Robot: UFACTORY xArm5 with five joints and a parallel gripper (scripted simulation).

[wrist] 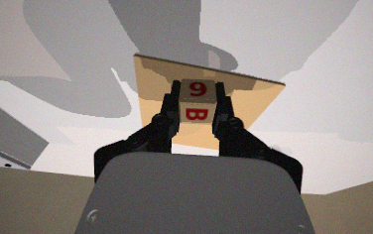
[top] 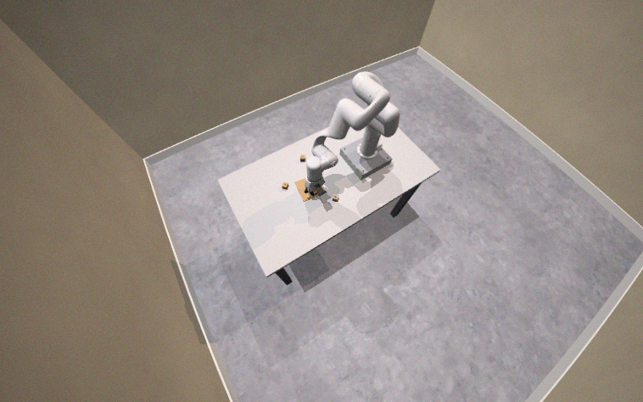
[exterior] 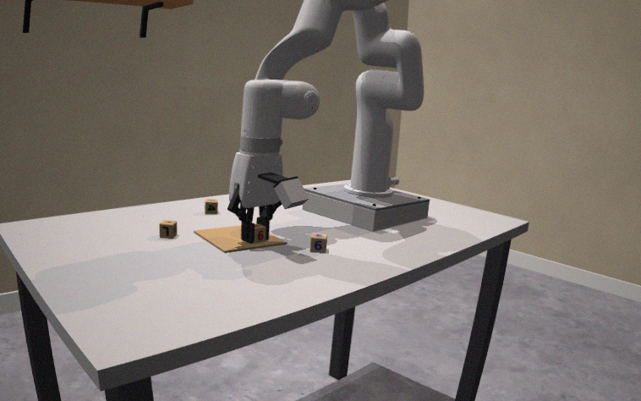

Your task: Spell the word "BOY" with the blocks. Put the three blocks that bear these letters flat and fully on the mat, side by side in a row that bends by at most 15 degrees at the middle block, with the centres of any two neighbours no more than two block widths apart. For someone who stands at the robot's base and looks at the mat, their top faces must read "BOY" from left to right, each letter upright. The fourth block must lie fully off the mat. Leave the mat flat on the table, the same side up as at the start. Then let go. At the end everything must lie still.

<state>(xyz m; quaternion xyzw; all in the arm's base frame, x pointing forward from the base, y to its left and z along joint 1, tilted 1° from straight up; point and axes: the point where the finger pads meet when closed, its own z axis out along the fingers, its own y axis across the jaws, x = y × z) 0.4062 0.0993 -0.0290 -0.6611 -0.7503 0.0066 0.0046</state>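
The tan mat lies 5 cm to the right of my hand, 3 cm below it and 1 cm ahead of it. Also, from my hand: wooden block 25 cm to the right, 4 cm behind, 1 cm below.
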